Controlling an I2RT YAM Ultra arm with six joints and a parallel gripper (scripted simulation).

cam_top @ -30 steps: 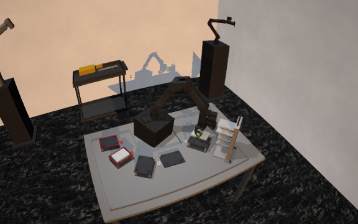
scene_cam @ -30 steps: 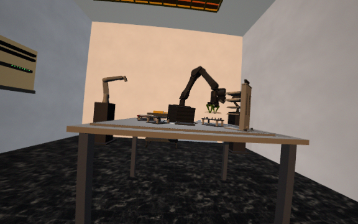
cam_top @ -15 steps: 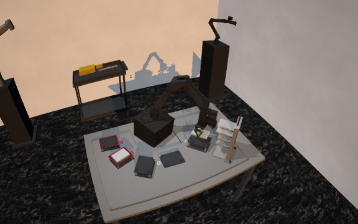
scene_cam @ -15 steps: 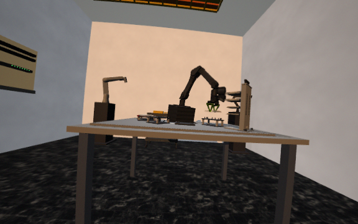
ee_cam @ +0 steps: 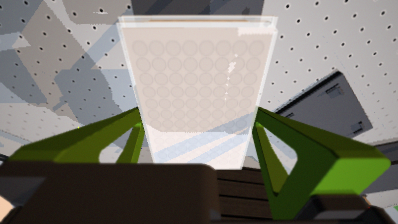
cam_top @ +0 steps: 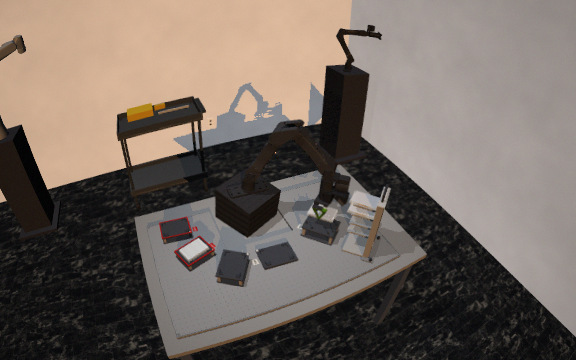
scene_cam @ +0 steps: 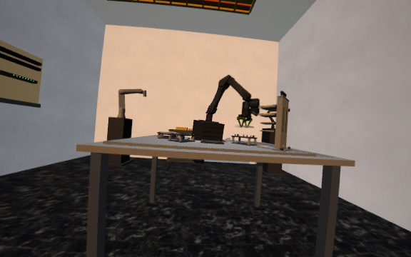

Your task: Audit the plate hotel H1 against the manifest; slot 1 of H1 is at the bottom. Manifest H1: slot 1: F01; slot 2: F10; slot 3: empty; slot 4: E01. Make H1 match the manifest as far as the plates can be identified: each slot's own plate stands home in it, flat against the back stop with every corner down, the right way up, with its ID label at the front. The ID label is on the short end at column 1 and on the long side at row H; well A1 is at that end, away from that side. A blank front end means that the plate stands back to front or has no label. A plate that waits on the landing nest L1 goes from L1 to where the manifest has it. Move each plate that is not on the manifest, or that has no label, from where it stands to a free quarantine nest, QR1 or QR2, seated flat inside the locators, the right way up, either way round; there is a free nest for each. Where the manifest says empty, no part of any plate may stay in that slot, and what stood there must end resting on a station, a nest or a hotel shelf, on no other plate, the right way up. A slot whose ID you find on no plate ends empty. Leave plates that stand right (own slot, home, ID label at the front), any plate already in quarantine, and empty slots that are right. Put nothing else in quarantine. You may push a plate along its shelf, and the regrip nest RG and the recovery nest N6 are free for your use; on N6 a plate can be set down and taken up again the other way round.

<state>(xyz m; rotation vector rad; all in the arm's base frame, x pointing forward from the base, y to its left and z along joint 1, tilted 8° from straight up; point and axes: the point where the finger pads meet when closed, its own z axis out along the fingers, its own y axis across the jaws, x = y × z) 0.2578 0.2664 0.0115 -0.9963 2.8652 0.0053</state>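
The dark regrip nest lies 8 cm below my hand. Also, from my hand: white plate: right at my hand; A1 mark: 9 cm behind, 8 cm below; RG tag: 8 cm behind, 6 cm to the right, 14 cm below.
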